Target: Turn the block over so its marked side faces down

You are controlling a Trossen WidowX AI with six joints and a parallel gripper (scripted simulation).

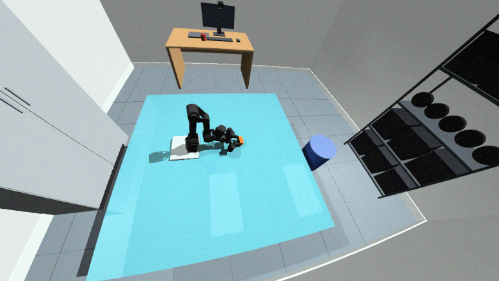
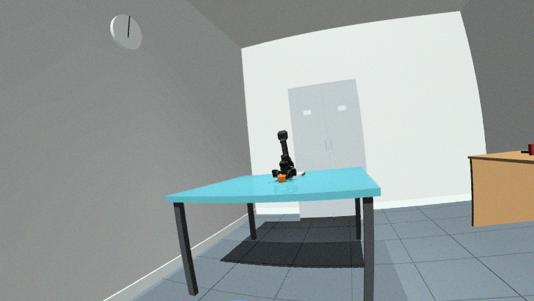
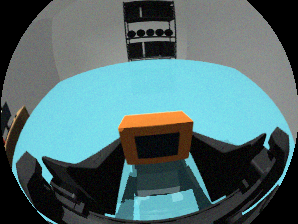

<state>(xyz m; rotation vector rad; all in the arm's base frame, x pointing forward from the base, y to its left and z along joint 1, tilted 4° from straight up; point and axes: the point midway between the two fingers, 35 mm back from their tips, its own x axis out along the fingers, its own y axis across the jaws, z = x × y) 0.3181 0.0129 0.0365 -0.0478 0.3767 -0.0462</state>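
Now: the orange block 1 cm behind my gripper tip.
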